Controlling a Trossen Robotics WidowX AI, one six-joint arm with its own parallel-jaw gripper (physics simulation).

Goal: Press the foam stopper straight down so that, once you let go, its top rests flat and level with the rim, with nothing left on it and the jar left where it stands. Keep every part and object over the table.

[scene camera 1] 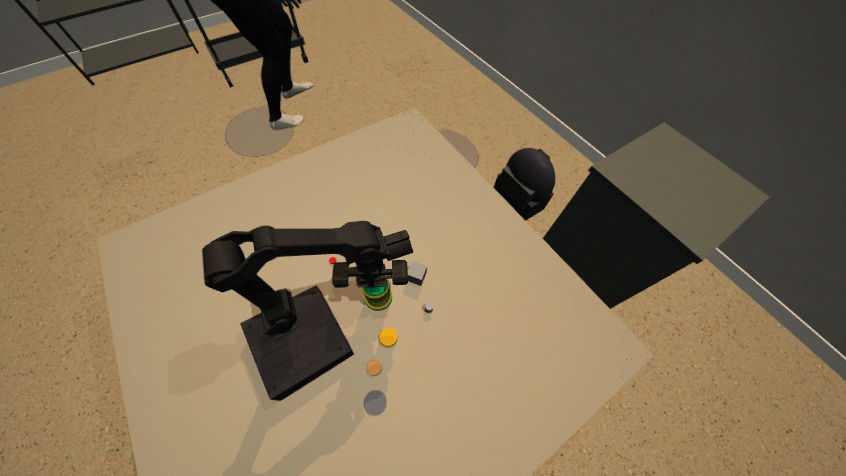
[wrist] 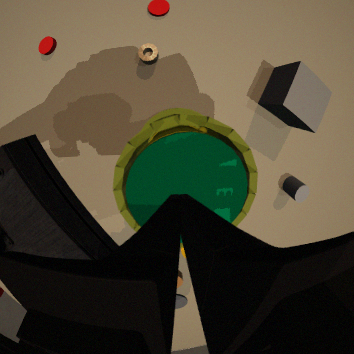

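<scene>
The green foam stopper (scene camera 1: 375,290) (wrist: 182,165) sits in the mouth of the yellow-green jar (scene camera 1: 378,303) (wrist: 119,185), with the jar's rim around it. The jar stands upright on the table (scene camera 1: 473,355). My gripper (wrist: 178,202) is shut with its fingertips together and holds nothing. It points down over the stopper; in the wrist view the tips overlap the stopper's near part. Whether the tips touch the stopper cannot be told. In the scene view the arm hides the fingertips and part of the stopper. The stopper's exact height against the rim is hard to tell.
A grey block (scene camera 1: 417,272) (wrist: 307,97) and a small grey cylinder (scene camera 1: 428,307) (wrist: 296,188) stand beside the jar. A yellow disc (scene camera 1: 388,337), an orange disc (scene camera 1: 373,367) and a grey disc (scene camera 1: 375,402) lie in a row. Red discs (wrist: 158,7) and a tan ring (wrist: 154,52) lie beyond the jar.
</scene>
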